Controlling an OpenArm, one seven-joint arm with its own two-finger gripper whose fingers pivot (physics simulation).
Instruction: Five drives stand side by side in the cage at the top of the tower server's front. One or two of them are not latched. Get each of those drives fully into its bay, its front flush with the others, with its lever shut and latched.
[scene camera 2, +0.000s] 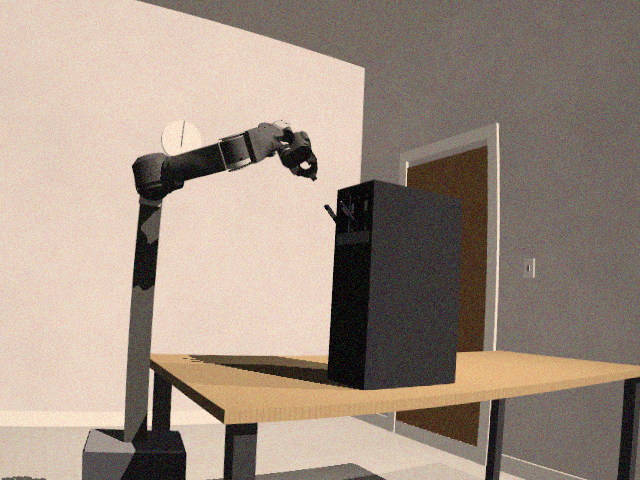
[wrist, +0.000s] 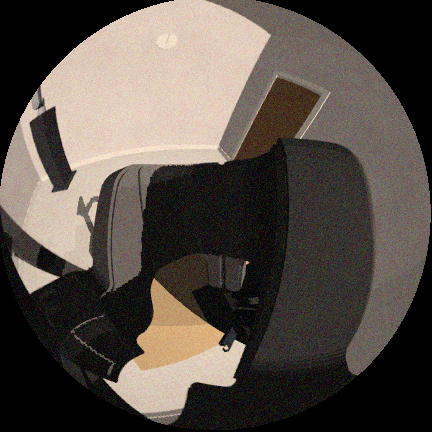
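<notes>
The black tower server (scene camera 2: 413, 289) (wrist: 325, 250) stands on the table. Its drive cage (scene camera 2: 353, 237) is at the top of the front; the drives inside are dark and hard to tell apart. One lever (scene camera 2: 330, 213) sticks out well in front of the cage, slanting up and outward. Another slanted lever (scene camera 2: 346, 209) shows at the cage opening. In the wrist view a small blue-grey part (wrist: 228, 339) shows beside the tower's dark front; which drive it belongs to is unclear. My gripper (scene camera 2: 314, 178) is shut and empty, above and in front of the levers, apart from them.
The wooden table (scene camera 2: 279, 400) (wrist: 175, 345) carries the tower, which stands with its front toward the arm's column (scene camera 2: 140, 320). A brown door (scene camera 2: 473, 289) (wrist: 280, 115) is in the grey wall behind. A round white disc (scene camera 2: 180, 137) (wrist: 167, 41) is on the pale wall.
</notes>
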